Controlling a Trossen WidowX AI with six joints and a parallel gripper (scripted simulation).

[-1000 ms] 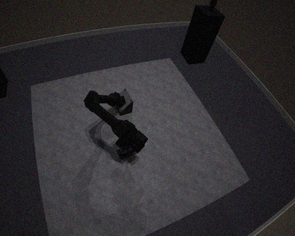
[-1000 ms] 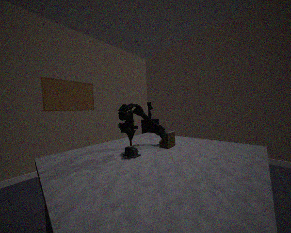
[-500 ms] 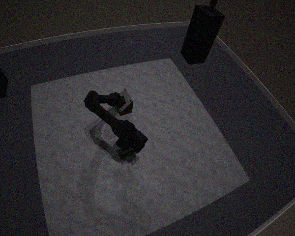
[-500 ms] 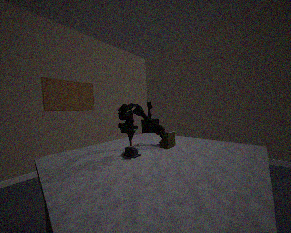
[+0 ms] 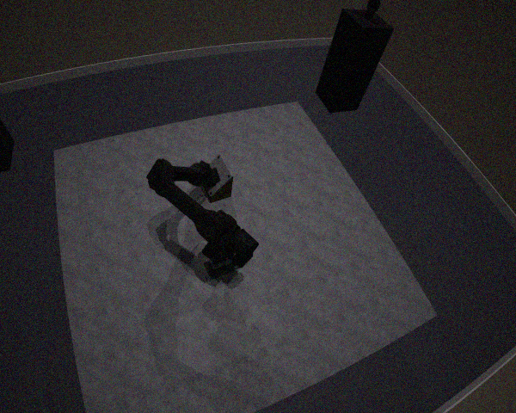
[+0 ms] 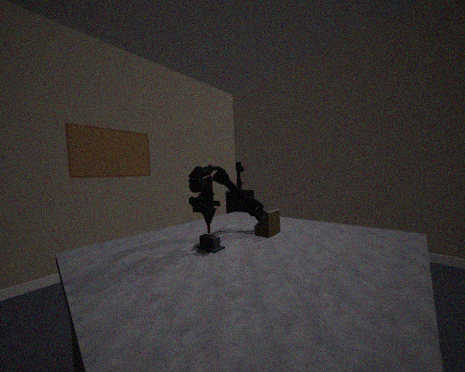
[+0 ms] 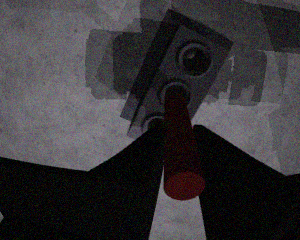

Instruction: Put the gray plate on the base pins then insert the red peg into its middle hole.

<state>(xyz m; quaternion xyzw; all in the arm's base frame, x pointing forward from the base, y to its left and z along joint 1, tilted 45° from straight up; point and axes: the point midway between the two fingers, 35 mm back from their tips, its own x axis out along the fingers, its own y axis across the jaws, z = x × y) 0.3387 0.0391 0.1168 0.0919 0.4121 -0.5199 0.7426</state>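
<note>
My gripper tip is right at the red peg. The rest, counted from my gripper tip: gray plate: 7 cm below.
</note>
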